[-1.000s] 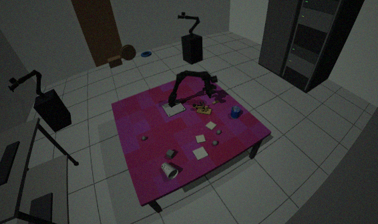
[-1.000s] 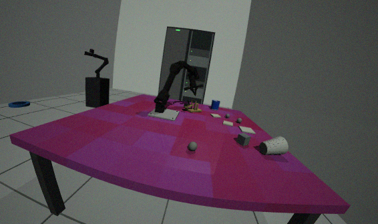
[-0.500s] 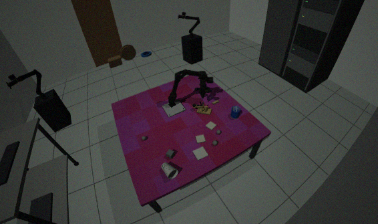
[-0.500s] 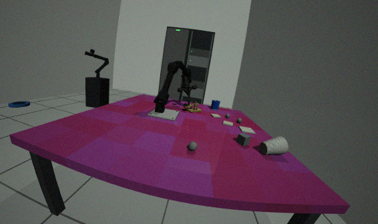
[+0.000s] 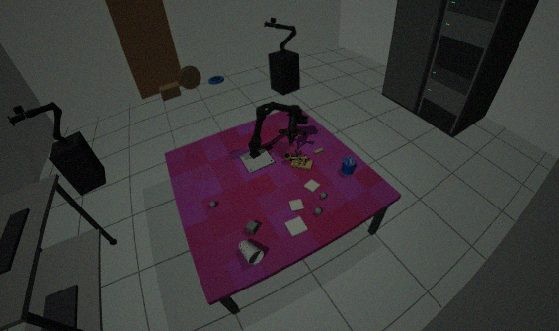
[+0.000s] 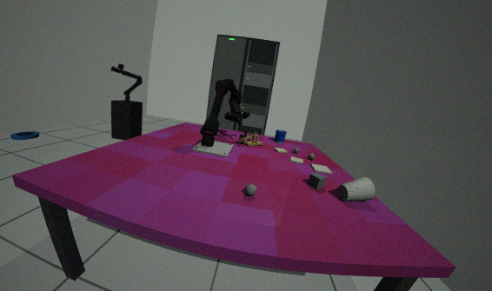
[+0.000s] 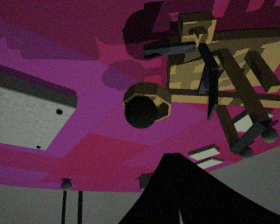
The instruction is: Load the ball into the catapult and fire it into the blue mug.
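My gripper tip is 60 mm above the dark ball, 50 mm to the left of it and 10 mm short of it. From my gripper tip the other things lie so: catapult: 70 mm below, 60 mm ahead; tan block: 200 mm to the left, 120 mm below, 80 mm ahead; blue mug: 360 mm ahead, 210 mm to the left, 100 mm below.
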